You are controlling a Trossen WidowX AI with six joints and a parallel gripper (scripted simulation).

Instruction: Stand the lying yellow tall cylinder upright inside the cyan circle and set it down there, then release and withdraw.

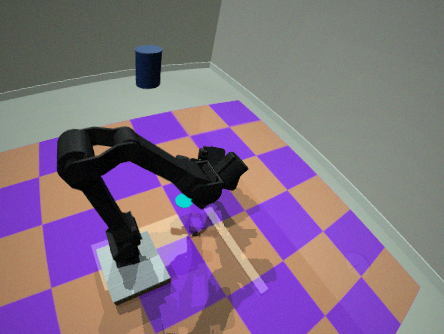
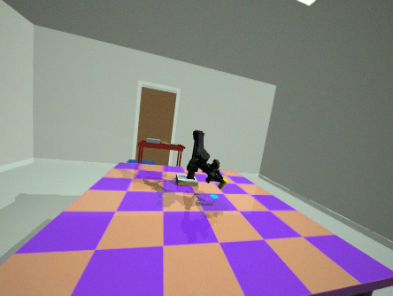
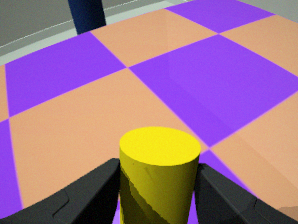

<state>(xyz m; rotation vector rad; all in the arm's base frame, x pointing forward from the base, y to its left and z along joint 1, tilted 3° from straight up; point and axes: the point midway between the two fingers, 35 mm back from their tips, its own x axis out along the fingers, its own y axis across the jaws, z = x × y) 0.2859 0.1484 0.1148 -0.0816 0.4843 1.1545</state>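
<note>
Right now the cyan circle is 140 mm below my gripper tip, 70 mm behind it and 30 mm to the right of it. Also, from my gripper tip: yellow tall cylinder (20 mm below, 10 mm to the right, 10 mm behind).
</note>
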